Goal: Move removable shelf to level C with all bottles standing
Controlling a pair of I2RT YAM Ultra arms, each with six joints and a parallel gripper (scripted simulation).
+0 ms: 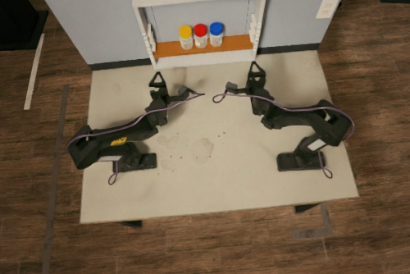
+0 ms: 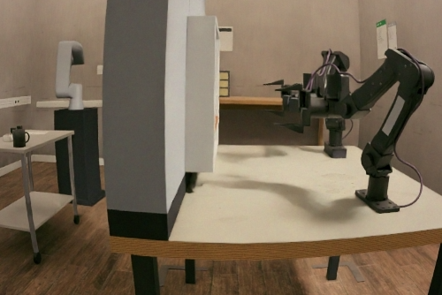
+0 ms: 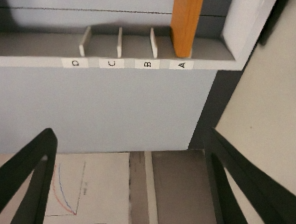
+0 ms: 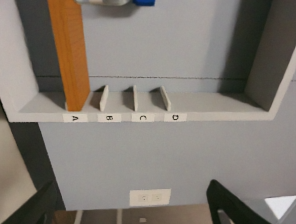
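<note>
My left gripper is now 23 cm short of the yellow-capped bottle, 10 cm to the left of it and 2 cm above it. Round my left hand: wall rack (23 cm ahead, 17 cm to the right, 4 cm above); removable shelf (23 cm ahead, 17 cm to the right, 7 cm below); red-capped bottle (24 cm ahead, 16 cm to the right, 2 cm below).
My right gripper is now 200 mm short of the blue-capped bottle, 140 mm to the right of it and 30 mm above it. The rest, counted from my right hand: wall rack: 190 mm ahead, 210 mm to the left, 30 mm above; removable shelf: 190 mm ahead, 210 mm to the left, 80 mm below; red-capped bottle: 200 mm ahead, 220 mm to the left, 30 mm below.
</note>
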